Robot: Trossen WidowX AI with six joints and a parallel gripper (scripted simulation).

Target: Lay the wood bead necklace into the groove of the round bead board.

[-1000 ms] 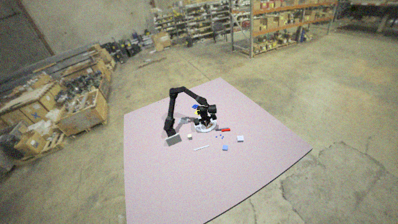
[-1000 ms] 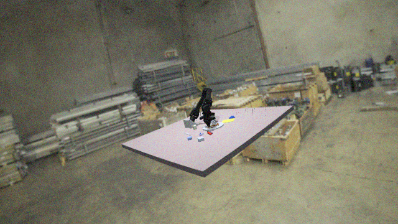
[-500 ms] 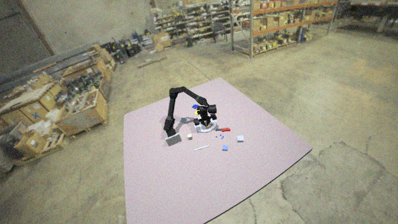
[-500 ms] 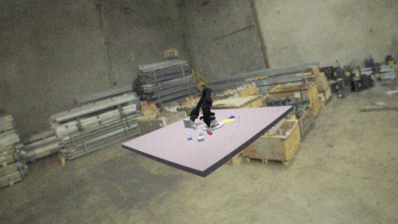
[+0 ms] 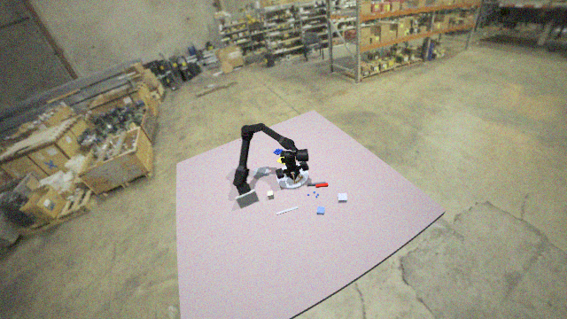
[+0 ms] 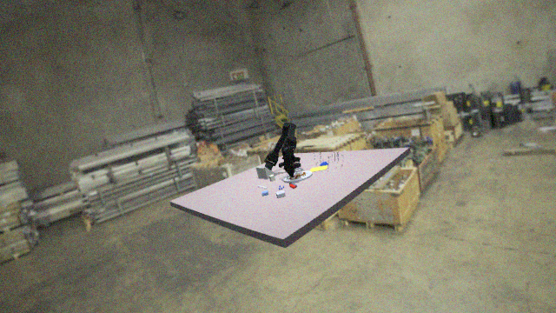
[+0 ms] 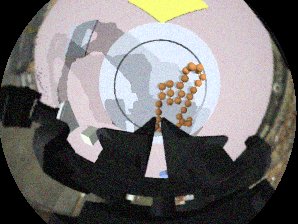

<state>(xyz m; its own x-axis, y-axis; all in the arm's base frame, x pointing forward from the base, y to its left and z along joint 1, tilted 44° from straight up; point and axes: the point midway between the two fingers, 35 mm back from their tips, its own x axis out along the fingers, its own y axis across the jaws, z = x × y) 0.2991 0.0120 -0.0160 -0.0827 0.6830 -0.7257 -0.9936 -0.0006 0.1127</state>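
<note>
The cream cube lies 16 cm behind my gripper tip and 5 cm to the right of it. From my gripper tip the other things lie so: white stick (11 cm behind, 18 cm to the right, 1 cm below); red-handled tool (12 cm ahead, 10 cm to the right, 1 cm below); yellow sheet (3 cm ahead, 22 cm to the left, 1 cm below).
</note>
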